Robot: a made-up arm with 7 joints. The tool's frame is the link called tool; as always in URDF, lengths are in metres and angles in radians.
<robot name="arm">
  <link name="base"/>
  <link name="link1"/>
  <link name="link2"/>
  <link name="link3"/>
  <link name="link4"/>
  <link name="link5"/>
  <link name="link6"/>
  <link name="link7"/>
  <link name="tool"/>
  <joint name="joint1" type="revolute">
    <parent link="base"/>
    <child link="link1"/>
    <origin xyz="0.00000 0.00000 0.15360" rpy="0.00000 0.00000 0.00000"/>
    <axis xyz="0 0 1"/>
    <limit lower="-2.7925" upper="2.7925"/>
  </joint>
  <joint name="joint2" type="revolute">
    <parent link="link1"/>
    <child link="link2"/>
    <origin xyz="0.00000 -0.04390 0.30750" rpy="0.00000 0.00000 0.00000"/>
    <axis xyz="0 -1 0"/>
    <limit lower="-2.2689" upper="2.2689"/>
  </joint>
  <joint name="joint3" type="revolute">
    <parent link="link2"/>
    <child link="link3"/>
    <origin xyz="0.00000 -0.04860 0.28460" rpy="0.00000 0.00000 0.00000"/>
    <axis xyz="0 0 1"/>
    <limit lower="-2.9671" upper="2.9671"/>
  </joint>
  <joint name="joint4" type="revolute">
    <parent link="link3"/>
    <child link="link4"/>
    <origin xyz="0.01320 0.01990 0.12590" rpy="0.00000 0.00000 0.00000"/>
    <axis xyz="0 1 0"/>
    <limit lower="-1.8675" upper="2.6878"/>
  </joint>
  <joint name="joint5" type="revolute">
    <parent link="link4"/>
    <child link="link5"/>
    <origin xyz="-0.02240 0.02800 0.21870" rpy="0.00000 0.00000 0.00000"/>
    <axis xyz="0 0 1"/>
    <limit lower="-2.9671" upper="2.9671"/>
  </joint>
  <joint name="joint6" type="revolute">
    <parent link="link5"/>
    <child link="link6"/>
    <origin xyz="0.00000 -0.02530 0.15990" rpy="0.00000 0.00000 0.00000"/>
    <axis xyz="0 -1 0"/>
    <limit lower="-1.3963" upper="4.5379"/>
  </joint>
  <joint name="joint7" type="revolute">
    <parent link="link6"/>
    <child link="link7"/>
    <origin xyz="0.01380 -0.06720 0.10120" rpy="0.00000 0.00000 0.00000"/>
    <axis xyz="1 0 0"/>
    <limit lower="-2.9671" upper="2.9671"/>
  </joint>
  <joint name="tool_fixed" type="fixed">
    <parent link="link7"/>
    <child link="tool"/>
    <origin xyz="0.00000 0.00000 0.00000" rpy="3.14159 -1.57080 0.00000"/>
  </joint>
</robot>
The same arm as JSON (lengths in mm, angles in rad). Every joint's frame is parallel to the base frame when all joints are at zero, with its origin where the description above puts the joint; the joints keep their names.
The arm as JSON. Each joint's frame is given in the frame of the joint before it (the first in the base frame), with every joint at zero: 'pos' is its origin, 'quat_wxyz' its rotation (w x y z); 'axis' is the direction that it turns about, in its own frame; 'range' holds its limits. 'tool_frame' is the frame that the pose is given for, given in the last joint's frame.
{"length_unit": "mm", "angle_unit": "rad", "joints": [
  {"joint": "joint1", "pos": [0.0, 0.0, 153.6], "quat_wxyz": [1.0, 0.0, 0.0, 0.0], "axis": "+z", "range": [-2.7925, 2.7925]},
  {"joint": "joint2", "pos": [0.0, -43.9, 307.5], "quat_wxyz": [1.0, 0.0, 0.0, 0.0], "axis": "-y", "range": [-2.2689, 2.2689]},
  {"joint": "joint3", "pos": [0.0, -48.6, 284.6], "quat_wxyz": [1.0, 0.0, 0.0, 0.0], "axis": "+z", "range": [-2.9671, 2.9671]},
  {"joint": "joint4", "pos": [13.2, 19.9, 125.9], "quat_wxyz": [1.0, 0.0, 0.0, 0.0], "axis": "+y", "range": [-1.8675, 2.6878]},
  {"joint": "joint5", "pos": [-22.4, 28.0, 218.7], "quat_wxyz": [1.0, 0.0, 0.0, 0.0], "axis": "+z", "range": [-2.9671, 2.9671]},
  {"joint": "joint6", "pos": [0.0, -25.3, 159.9], "quat_wxyz": [1.0, 0.0, 0.0, 0.0], "axis": "-y", "range": [-1.3963, 4.5379]},
  {"joint": "joint7", "pos": [13.8, -67.2, 101.2], "quat_wxyz": [1.0, 0.0, 0.0, 0.0], "axis": "+x", "range": [-2.9671, 2.9671]}
], "tool_frame": {"pos": [0.0, 0.0, 0.0], "quat_wxyz": [0.0, 0.707105, -0.000002, 0.707108]}}

